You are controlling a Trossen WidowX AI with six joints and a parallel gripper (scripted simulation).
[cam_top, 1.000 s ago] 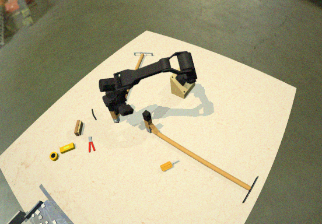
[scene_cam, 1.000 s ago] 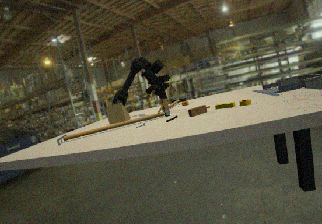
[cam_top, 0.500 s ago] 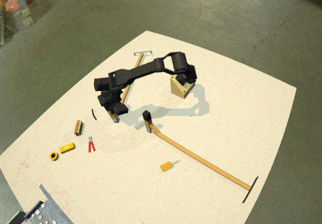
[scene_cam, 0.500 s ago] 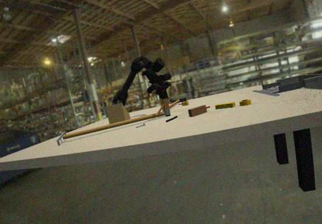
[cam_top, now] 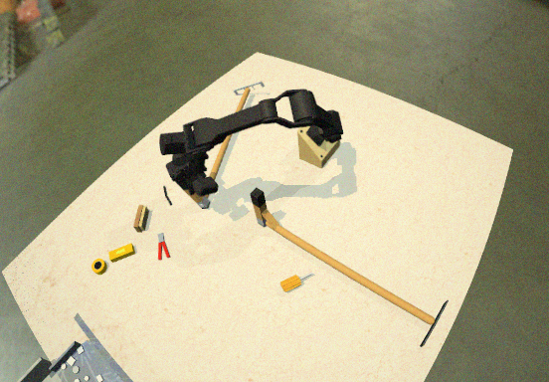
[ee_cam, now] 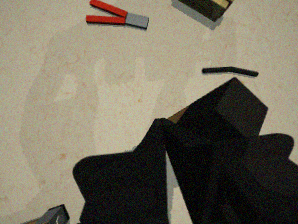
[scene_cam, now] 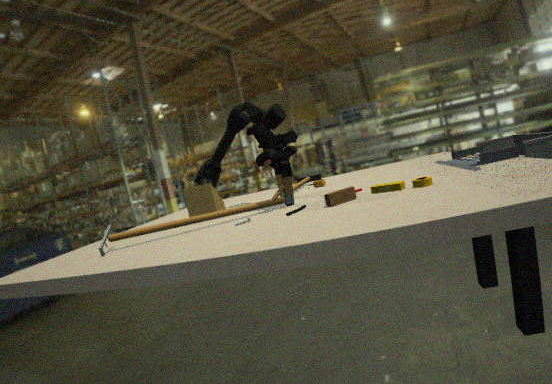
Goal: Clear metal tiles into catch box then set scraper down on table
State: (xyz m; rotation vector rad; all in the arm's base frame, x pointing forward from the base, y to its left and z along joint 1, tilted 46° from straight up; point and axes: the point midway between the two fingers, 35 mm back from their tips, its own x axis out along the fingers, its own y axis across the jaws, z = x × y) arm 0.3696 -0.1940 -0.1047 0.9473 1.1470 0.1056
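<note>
My gripper tip is now 150 mm to the left of the wooden block, 130 mm short of it and 70 mm above it. The rest, counted from my gripper tip: yellow tape roll 350 mm ahead, 170 mm to the right, 80 mm below; then yellow level 260 mm ahead, 140 mm to the right, 80 mm below; then screwdriver 380 mm to the left, 70 mm below, 70 mm ahead.
</note>
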